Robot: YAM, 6 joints.
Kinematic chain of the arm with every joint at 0, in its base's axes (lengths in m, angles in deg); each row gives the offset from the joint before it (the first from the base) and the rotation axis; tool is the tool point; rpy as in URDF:
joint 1: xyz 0 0 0.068 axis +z
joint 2: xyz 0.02 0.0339 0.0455 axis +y
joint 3: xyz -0.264 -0.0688 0 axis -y
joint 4: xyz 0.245 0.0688 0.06 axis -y
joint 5: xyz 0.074 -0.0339 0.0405 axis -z
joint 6: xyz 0.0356 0 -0.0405 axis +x
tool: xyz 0 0 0 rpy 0 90 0
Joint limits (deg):
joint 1: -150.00..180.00
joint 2: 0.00..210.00
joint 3: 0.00..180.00
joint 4: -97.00..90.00
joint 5: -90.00..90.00
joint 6: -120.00..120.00
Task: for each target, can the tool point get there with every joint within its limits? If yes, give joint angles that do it. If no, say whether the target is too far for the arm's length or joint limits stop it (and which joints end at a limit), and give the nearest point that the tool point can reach.
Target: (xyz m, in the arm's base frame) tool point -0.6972 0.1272 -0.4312
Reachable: no: too far | nearest point -0.5096 0.0930 -0.2601 | short by 0.256 m
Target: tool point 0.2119 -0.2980 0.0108
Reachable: yes | joints -57.96 132.57 47.93 49.59 -37.10 70.10
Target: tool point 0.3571 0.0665 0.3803
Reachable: yes | joints 5.24 94.61 71.07 56.44 -70.99 -15.24
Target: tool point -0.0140 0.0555 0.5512
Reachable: yes | joints -102.31 28.58 79.79 5.77 45.70 -78.11
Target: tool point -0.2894 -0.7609 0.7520
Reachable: no: too far | nearest point -0.1805 -0.4746 0.5057 | short by 0.393 m
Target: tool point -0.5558 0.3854 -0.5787
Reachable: no: too far | nearest point -0.3848 0.2668 -0.3061 | short by 0.343 m
